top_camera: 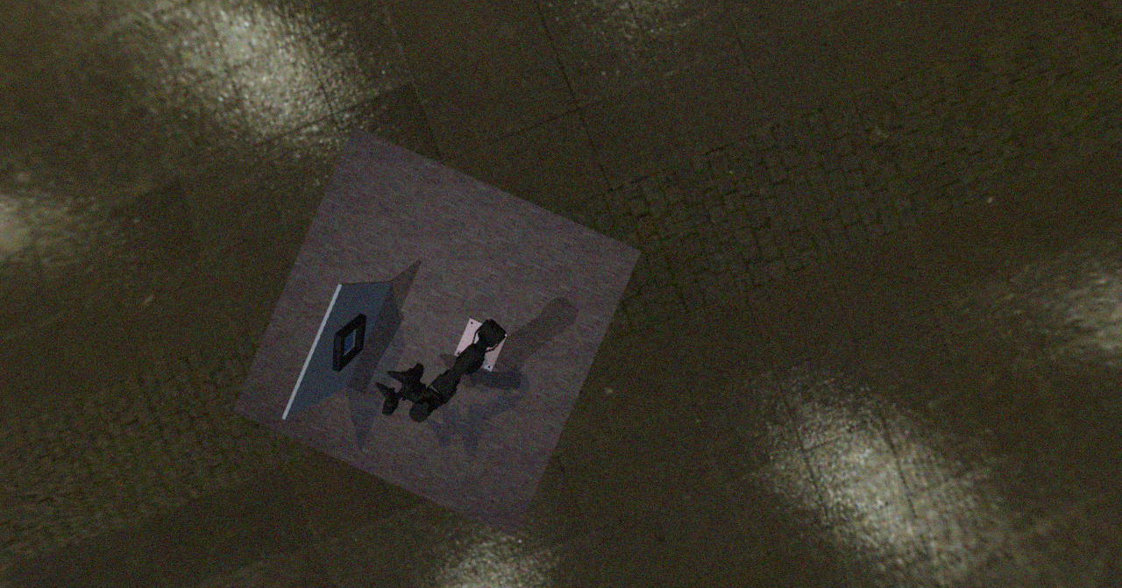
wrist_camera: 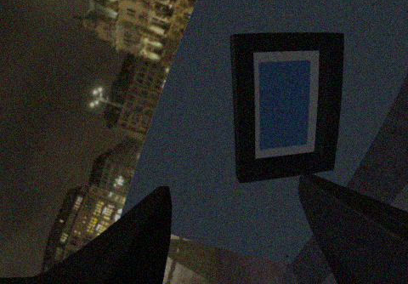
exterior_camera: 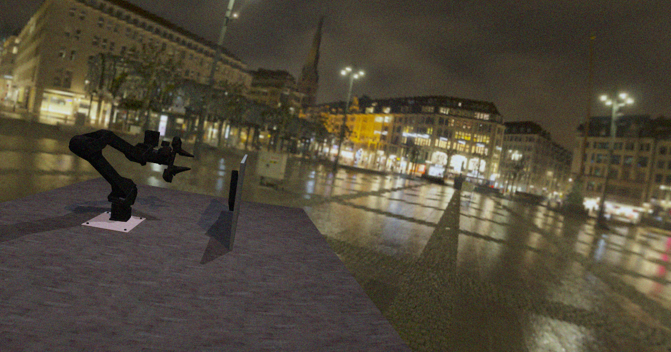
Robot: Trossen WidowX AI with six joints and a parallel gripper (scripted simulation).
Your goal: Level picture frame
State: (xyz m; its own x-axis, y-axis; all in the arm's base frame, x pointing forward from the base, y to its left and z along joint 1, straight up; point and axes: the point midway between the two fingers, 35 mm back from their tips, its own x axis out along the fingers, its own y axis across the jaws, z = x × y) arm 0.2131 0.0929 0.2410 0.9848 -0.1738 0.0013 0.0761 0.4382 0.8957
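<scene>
Right now the picture frame is 190 mm ahead of my gripper tip, 90 mm below it and 60 mm to the right of it. The rest, counted from my gripper tip: wall panel: 210 mm ahead, 100 mm below, 50 mm to the right.
</scene>
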